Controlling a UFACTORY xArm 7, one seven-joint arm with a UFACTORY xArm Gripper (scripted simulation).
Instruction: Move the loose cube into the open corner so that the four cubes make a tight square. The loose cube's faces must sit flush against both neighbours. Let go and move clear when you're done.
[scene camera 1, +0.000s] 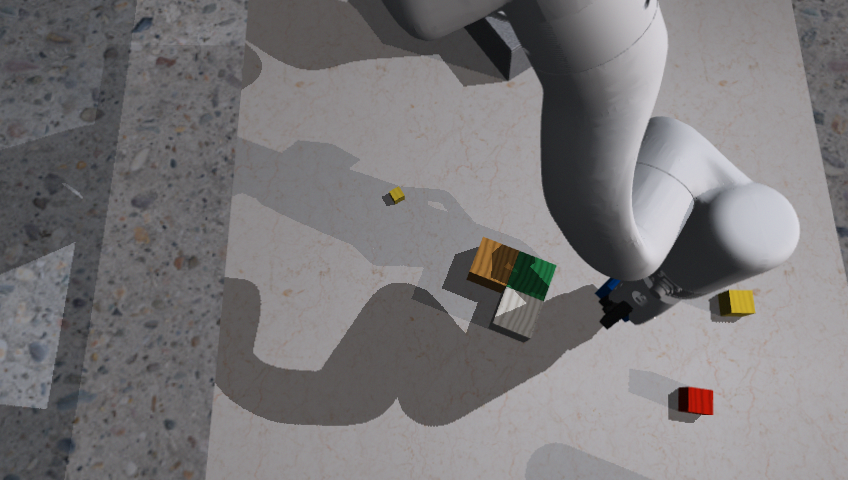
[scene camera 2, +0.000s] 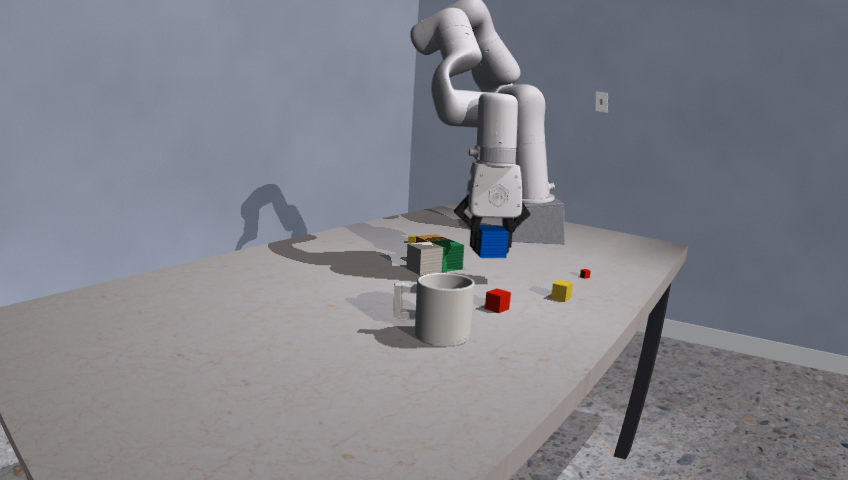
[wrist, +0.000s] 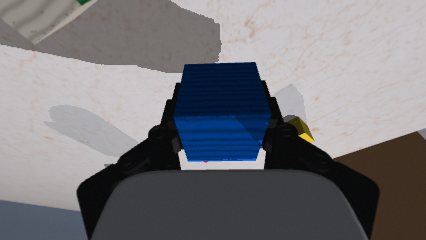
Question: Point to my gripper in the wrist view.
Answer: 220, 95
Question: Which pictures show my gripper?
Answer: Scene camera 1, scene camera 2 and the wrist view: all of them.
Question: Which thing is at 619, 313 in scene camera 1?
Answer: My gripper.
